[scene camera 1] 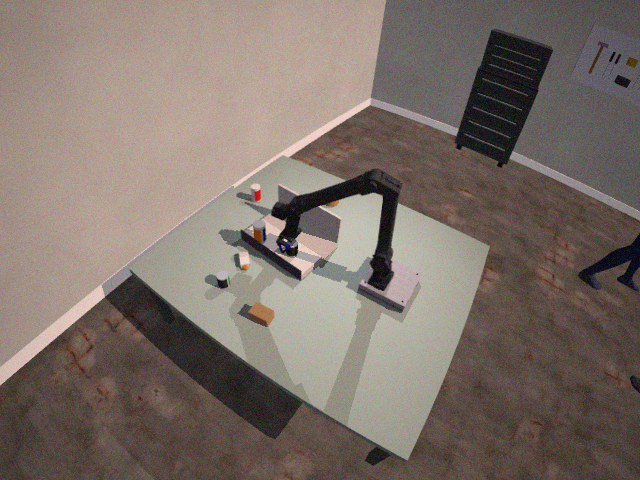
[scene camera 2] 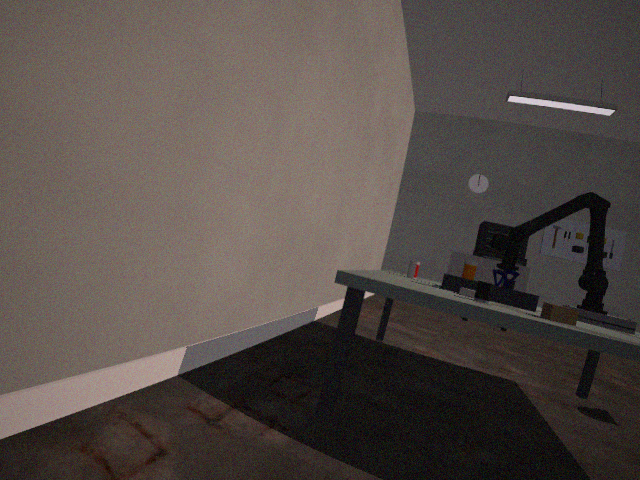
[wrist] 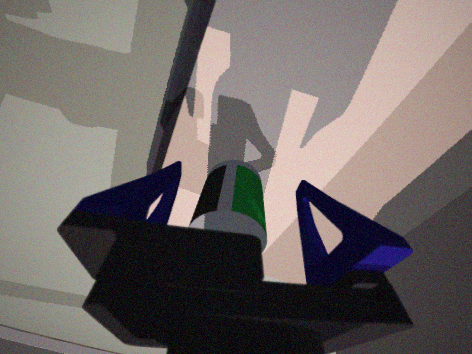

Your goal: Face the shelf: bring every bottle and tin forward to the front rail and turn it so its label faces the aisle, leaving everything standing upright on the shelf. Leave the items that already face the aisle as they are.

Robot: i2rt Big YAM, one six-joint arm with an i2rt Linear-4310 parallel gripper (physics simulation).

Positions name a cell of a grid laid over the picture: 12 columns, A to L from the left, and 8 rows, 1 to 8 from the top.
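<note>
My gripper (wrist: G5) is open and holds nothing; a shelf also appears in the wrist view (wrist: J3). Scene camera 1 shows the shelf (scene camera 1: G4), and the shelf appears in scene camera 2 (scene camera 2: I5) too.
</note>
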